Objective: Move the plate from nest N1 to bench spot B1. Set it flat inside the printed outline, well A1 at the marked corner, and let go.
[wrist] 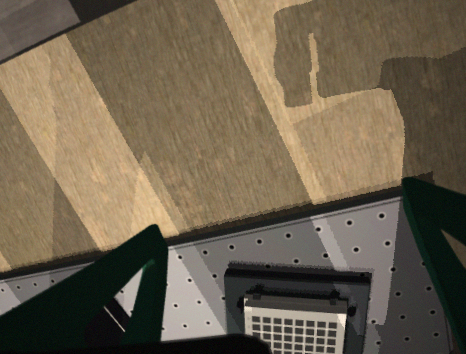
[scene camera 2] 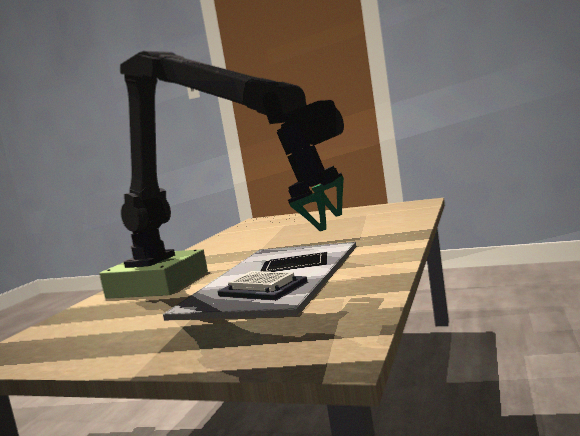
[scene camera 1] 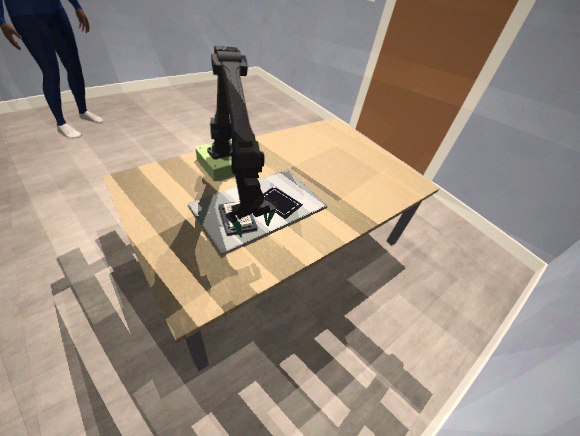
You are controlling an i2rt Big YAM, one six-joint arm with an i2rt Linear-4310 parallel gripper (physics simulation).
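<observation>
The pale well plate sits flat in the dark nest N1 on the grey perforated board. In the wrist view the plate's lower part is cut off. The dark spot B1 with its pale printed outline lies beside the nest; a bit of it shows behind the left finger in the wrist view. My gripper is open and empty, tilted, well above the board and toward its outer long edge. The marked corner cannot be made out.
The arm stands on a green block at the table's edge, behind the board. The wooden table reaches beyond the board on all sides. A person stands on the floor, away from the table.
</observation>
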